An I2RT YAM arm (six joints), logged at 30 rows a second.
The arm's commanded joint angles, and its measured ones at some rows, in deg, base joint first. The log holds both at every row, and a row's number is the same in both.
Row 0, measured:
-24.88, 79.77, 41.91, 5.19, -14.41, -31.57
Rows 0 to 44, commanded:
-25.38, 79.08, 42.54, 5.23, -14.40, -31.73
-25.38, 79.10, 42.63, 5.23, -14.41, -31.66
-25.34, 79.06, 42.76, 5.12, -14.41, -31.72
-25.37, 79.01, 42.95, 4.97, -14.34, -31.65
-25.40, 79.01, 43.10, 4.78, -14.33, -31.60
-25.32, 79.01, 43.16, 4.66, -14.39, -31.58
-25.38, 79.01, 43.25, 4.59, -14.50, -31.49
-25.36, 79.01, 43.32, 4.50, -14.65, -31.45
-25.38, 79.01, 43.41, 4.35, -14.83, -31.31
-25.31, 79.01, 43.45, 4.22, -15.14, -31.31
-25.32, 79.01, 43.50, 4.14, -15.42, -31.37
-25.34, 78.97, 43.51, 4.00, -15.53, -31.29
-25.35, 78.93, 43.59, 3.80, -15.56, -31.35
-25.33, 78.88, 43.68, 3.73, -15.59, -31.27
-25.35, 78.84, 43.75, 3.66, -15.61, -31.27
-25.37, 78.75, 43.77, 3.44, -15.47, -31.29
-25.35, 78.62, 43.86, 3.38, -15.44, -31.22
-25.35, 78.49, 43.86, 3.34, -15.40, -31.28
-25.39, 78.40, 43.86, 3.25, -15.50, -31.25
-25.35, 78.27, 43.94, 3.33, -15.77, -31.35
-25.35, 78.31, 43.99, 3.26, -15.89, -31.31
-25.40, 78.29, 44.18, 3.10, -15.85, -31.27
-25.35, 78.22, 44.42, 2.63, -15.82, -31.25
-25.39, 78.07, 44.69, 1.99, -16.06, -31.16
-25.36, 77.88, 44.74, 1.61, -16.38, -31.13
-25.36, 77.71, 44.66, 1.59, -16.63, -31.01
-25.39, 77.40, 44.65, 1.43, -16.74, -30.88
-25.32, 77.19, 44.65, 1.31, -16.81, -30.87
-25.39, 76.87, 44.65, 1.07, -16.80, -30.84
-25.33, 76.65, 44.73, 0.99, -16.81, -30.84
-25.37, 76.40, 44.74, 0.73, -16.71, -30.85
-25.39, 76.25, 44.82, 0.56, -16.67, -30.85
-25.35, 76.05, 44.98, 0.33, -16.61, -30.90
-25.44, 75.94, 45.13, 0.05, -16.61, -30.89
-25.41, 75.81, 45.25, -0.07, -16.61, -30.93
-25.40, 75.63, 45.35, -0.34, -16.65, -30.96
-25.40, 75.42, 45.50, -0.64, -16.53, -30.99
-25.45, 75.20, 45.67, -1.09, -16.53, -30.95
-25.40, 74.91, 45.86, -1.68, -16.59, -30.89
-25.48, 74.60, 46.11, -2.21, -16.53, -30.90
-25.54, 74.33, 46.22, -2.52, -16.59, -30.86
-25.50, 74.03, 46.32, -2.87, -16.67, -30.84
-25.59, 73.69, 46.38, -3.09, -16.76, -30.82
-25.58, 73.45, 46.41, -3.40, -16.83, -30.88
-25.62, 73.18, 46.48, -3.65, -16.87, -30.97
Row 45, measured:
-25.04, 75.05, 44.93, -2.26, -16.05, -31.53
